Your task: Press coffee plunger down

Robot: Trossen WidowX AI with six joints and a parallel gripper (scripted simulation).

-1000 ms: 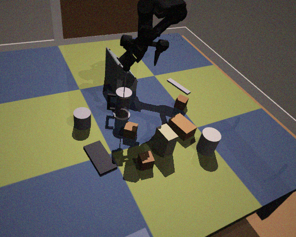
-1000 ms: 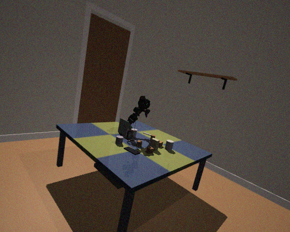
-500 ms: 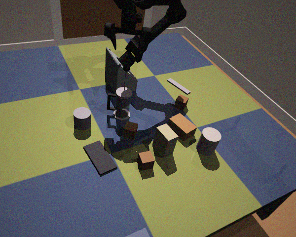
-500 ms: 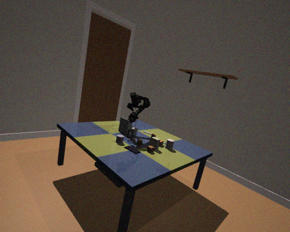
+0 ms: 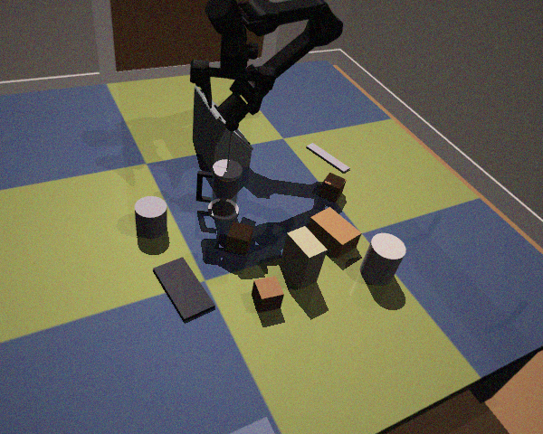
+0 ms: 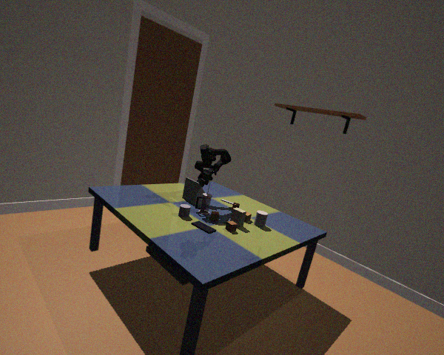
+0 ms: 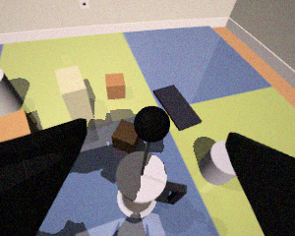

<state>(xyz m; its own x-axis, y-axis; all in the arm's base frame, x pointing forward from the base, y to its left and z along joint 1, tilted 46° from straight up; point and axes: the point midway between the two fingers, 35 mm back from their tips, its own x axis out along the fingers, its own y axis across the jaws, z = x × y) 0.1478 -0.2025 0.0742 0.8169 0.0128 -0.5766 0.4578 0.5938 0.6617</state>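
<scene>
Now: gripper tip 16 cm above the coffee press, 2 cm to the left of it and 1 cm short of it. Round my gripper tip: flat black slab (28 cm below, 20 cm to the right, 20 cm ahead); tall cream block (28 cm ahead, 23 cm below, 5 cm to the left); orange block (26 cm below, 22 cm ahead, 19 cm to the left).
</scene>
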